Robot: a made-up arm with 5 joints.
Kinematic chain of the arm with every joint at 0, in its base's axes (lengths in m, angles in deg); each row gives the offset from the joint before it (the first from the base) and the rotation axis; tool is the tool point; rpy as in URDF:
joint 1: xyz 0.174 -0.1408 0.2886 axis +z
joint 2: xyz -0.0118 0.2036 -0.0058 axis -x
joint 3: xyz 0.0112 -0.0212 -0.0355 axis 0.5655 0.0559 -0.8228
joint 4: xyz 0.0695 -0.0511 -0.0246 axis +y
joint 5: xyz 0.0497 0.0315 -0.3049 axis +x
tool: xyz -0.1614 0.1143 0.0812 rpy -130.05 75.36 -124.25
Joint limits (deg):
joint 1: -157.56..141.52
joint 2: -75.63..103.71
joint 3: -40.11..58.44
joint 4: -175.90..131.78
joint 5: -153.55..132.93
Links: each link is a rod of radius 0.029 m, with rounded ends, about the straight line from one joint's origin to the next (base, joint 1, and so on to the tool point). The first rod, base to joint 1, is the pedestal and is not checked.
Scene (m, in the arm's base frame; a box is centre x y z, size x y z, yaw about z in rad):
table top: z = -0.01
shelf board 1: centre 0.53 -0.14 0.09 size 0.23 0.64 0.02 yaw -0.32
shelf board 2: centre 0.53 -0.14 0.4 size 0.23 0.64 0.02 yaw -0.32
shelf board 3: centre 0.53 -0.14 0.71 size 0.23 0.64 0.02 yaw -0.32
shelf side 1: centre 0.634 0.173 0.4 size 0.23 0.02 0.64 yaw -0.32
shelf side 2: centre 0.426 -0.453 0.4 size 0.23 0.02 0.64 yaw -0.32
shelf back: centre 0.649 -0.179 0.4 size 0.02 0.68 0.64 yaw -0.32
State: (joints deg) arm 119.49 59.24 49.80 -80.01 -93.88
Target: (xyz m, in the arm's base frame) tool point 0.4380 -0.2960 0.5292
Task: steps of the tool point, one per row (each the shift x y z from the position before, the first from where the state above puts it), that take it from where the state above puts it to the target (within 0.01 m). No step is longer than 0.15 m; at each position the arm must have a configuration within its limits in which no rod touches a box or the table.
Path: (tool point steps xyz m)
1: 0.1121 0.0080 0.0512
2: 0.1098 -0.0287 0.0516
3: 0.0944 -0.0626 0.0502
4: 0.0674 -0.0888 0.0481
5: 0.0412 -0.1023 0.0185
6: 0.0076 -0.1114 0.0133
7: -0.0279 -0.1080 0.0072
8: -0.0609 -0.0925 0.0006

